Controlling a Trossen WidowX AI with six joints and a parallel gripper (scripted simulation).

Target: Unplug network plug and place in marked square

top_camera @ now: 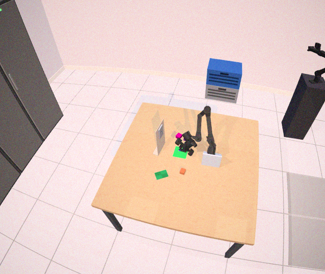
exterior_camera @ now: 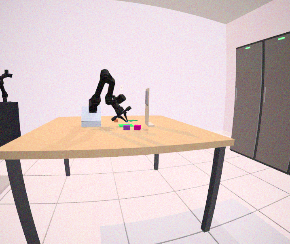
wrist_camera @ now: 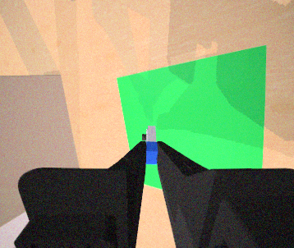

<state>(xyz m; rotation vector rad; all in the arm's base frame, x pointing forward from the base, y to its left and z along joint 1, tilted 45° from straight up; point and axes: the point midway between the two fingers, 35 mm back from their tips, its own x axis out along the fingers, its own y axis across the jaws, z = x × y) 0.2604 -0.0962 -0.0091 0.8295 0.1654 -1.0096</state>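
My gripper tip is now 10 mm past the bright green marked square and 30 mm above it. From my gripper tip the other things lie so: purple cube (40 mm behind, 160 mm to the right, 10 mm below); then magenta cube (40 mm ahead, 170 mm to the right, 10 mm below); then blue network plug (right at my gripper tip).
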